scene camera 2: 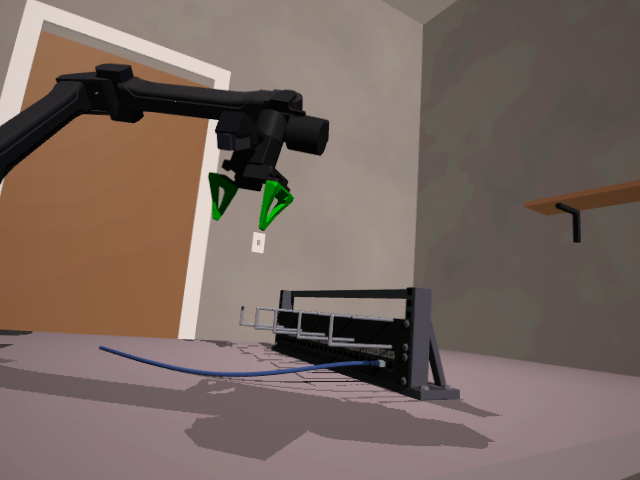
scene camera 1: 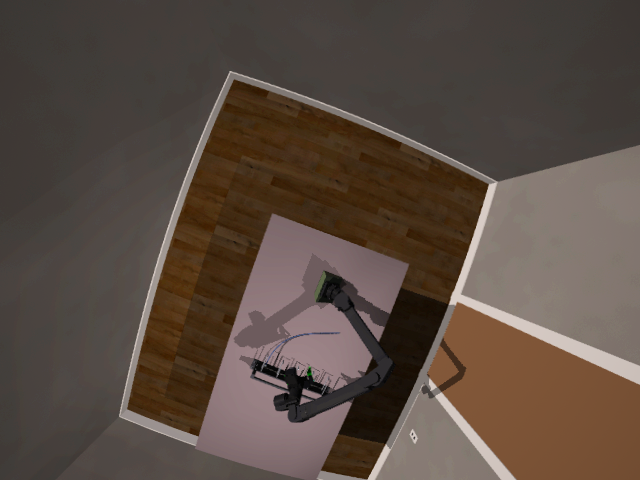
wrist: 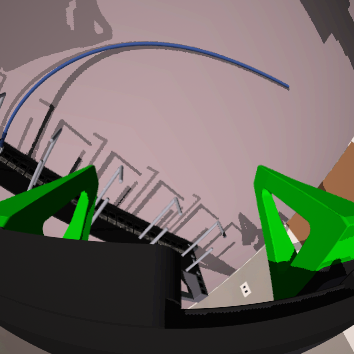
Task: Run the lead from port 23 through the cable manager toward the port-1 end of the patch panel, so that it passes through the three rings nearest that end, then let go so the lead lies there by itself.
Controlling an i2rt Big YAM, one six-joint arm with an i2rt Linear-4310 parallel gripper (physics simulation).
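Note:
The blue lead (scene camera 1: pixel 310 333) (scene camera 2: pixel 222 374) (wrist: pixel 150 45) is plugged in low at the near end of the patch panel (scene camera 2: pixel 419 341) in scene camera 2. It curves out in front of the panel, and its free end lies apart from the panel. The cable manager's grey wire rings (scene camera 2: pixel 330 330) (wrist: pixel 109 184) stick out above the ports. The lead is outside the three rings nearest the far, port-1 end, which is at lower right in the wrist view. My gripper (scene camera 2: pixel 239 224) (wrist: pixel 175 173) is open and empty, high above the panel and its rings.
The pinkish table (scene camera 1: pixel 289 237) carries the arm's base (scene camera 1: pixel 326 287) and the panel. The panel's frame has a top bar (scene camera 2: pixel 351 293) above the rings and a slanted brace (scene camera 2: pixel 436 351) behind. A wall shelf (scene camera 2: pixel 594 196) is at the right in scene camera 2.

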